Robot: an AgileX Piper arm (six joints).
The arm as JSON. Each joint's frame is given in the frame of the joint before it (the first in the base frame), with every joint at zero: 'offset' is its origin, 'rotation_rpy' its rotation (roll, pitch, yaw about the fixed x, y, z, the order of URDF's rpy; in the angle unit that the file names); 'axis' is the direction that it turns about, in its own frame. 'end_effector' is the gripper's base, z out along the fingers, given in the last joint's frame.
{
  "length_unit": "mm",
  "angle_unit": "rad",
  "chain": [
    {
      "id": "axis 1",
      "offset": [
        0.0,
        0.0,
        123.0
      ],
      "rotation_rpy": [
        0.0,
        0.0,
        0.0
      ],
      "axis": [
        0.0,
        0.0,
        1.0
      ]
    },
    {
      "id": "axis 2",
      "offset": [
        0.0,
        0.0,
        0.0
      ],
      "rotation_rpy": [
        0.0,
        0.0,
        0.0
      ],
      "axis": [
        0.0,
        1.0,
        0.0
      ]
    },
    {
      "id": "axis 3",
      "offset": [
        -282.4,
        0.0,
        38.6
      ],
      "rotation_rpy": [
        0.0,
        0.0,
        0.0
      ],
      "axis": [
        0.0,
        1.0,
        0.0
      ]
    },
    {
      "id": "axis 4",
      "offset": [
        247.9,
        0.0,
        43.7
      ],
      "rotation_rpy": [
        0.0,
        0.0,
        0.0
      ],
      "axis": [
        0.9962,
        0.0,
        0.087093
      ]
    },
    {
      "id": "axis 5",
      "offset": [
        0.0,
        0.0,
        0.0
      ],
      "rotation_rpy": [
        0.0,
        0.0,
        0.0
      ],
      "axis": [
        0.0,
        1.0,
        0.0
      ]
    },
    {
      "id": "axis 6",
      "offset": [
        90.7,
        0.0,
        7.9
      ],
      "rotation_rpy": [
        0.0,
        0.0,
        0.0
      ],
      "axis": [
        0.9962,
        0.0,
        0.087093
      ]
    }
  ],
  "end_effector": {
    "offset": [
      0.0,
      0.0,
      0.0
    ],
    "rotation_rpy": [
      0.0,
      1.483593,
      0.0
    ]
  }
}
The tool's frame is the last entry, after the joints.
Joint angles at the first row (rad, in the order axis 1, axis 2, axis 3, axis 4, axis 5, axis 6):
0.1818 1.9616 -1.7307 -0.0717 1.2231 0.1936
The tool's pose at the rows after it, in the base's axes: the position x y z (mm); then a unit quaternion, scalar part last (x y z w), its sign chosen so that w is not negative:
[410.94 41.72 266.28 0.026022 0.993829 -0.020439 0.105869]
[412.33 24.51 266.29 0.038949 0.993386 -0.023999 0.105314]
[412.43 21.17 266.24 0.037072 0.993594 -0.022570 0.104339]
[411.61 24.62 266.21 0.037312 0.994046 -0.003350 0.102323]
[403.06 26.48 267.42 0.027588 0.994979 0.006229 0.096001]
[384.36 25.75 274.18 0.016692 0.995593 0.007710 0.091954]
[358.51 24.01 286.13 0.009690 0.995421 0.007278 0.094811]
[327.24 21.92 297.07 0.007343 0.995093 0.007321 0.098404]
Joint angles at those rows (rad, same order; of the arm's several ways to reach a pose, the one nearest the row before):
0.1167 1.9616 -1.7307 -0.0747 1.2235 0.1873
0.0751 1.9616 -1.7307 -0.0759 1.2235 0.1720
0.0658 1.9616 -1.7307 -0.0702 1.2243 0.1576
0.0658 1.9592 -1.7276 -0.0294 1.2232 0.1481
0.0669 1.9299 -1.6877 -0.0061 1.2232 0.1238
0.0669 1.8599 -1.6099 0.0000 1.2232 0.1004
0.0669 1.7599 -1.5155 0.0000 1.2232 0.0863
0.0669 1.6430 -1.4068 0.0000 1.2241 0.0816

